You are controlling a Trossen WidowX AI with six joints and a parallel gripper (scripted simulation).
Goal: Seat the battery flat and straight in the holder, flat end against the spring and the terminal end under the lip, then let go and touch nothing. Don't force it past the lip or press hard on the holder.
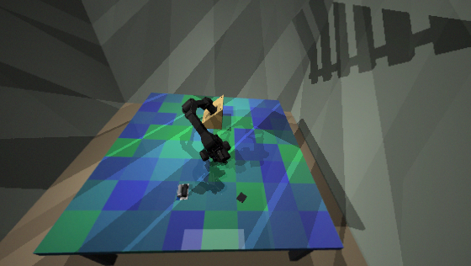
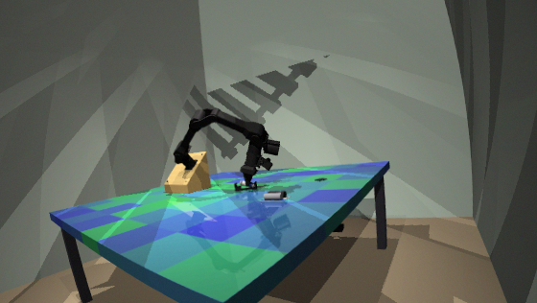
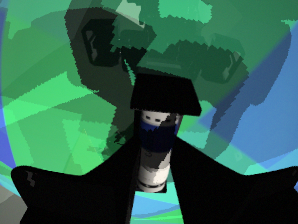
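The battery is 10 mm above my gripper tip. Round my gripper tip: black square piece: 270 mm ahead, 170 mm to the left, 20 mm below.
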